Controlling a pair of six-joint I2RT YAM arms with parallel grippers.
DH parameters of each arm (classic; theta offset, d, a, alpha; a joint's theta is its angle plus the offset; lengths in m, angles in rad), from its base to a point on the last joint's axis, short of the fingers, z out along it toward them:
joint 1: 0 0.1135 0.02 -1.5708
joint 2: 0 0 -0.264 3.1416
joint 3: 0.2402 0 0.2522 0
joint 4: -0.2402 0 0.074 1.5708
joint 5: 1.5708 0 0 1.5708
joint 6: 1.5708 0.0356 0 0
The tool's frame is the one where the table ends.
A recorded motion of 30 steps. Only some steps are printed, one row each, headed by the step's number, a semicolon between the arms.
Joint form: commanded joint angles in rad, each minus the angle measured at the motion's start. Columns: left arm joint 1, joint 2, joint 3, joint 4, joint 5, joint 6; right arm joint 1, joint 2, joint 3, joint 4, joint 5, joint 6.
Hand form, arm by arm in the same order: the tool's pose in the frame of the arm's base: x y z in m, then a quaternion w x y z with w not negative. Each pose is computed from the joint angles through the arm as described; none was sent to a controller.
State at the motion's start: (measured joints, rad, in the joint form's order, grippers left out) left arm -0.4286 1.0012 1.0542 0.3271 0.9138 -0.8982; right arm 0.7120 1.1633 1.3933 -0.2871 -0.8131 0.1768
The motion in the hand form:
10: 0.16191 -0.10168 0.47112 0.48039 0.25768 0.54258 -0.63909; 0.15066 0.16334 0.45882 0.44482 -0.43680 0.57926 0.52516
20: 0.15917 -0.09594 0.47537 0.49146 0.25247 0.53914 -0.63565; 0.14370 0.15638 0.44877 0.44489 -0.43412 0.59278 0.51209
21: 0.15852 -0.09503 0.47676 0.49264 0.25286 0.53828 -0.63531; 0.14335 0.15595 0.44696 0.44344 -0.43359 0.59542 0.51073
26: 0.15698 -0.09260 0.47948 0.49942 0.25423 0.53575 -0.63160; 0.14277 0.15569 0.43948 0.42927 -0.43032 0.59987 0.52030
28: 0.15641 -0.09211 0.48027 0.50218 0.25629 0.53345 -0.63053; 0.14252 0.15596 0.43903 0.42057 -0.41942 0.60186 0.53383
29: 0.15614 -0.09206 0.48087 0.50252 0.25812 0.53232 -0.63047; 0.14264 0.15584 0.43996 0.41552 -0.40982 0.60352 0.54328
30: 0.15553 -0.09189 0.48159 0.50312 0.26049 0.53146 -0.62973; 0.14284 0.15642 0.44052 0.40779 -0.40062 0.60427 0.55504
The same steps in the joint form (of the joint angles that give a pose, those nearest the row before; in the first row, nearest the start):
10: 0.0144 -0.0326 0.0687 -0.0161 -0.0123 0.0402; -0.0017 -0.0670 -0.0505 -0.0354 0.0107 -0.0095
20: 0.0367 -0.0450 0.0746 -0.0126 -0.0144 0.0304; -0.0018 -0.1126 -0.0992 -0.0680 0.0388 -0.0317
21: 0.0402 -0.0462 0.0788 -0.0137 -0.0120 0.0287; -0.0020 -0.1163 -0.1056 -0.0725 0.0414 -0.0335
26: 0.0497 -0.0506 0.0861 -0.0168 -0.0103 0.0342; -0.0034 -0.1279 -0.1397 -0.0594 0.0226 -0.0096
28: 0.0512 -0.0516 0.0870 -0.0127 -0.0090 0.0368; -0.0028 -0.1316 -0.1514 -0.0329 0.0132 0.0392
29: 0.0513 -0.0513 0.0889 -0.0113 -0.0063 0.0376; -0.0041 -0.1331 -0.1552 -0.0138 0.0088 0.0775
30: 0.0512 -0.0519 0.0916 -0.0138 -0.0034 0.0413; -0.0036 -0.1331 -0.1607 0.0101 0.0003 0.1206

